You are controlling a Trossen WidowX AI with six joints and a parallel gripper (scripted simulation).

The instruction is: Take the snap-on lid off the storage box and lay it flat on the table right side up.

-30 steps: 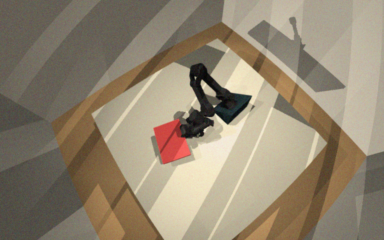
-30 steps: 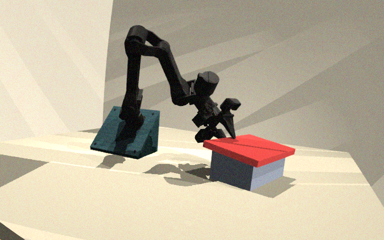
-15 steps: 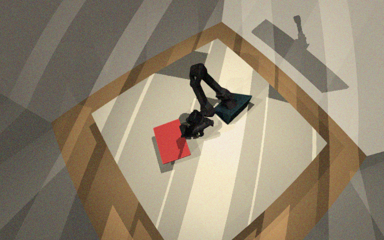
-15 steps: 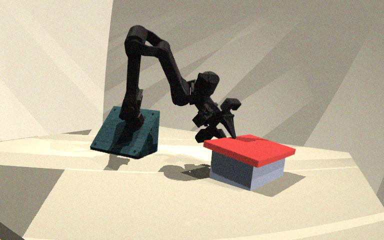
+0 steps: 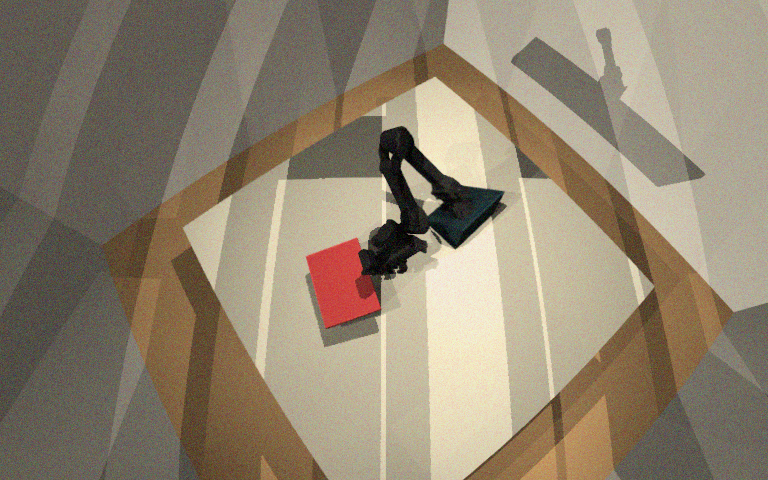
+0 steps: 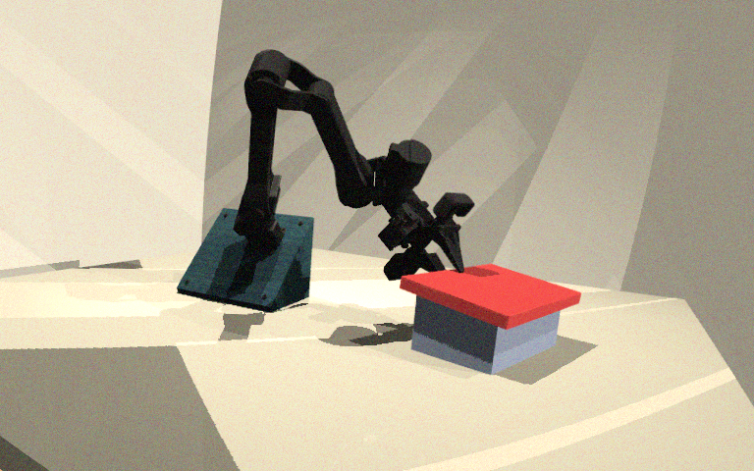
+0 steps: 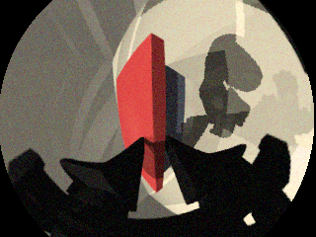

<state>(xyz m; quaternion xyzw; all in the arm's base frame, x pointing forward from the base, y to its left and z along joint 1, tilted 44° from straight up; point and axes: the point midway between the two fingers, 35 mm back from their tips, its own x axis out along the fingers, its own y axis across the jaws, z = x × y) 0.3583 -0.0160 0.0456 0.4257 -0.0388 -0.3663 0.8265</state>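
Now: the red lid 70 mm ahead of my gripper tip and 30 mm to the right of it. The rest, counted from my gripper tip: grey-blue storage box: 70 mm ahead, 50 mm below, 20 mm to the right.
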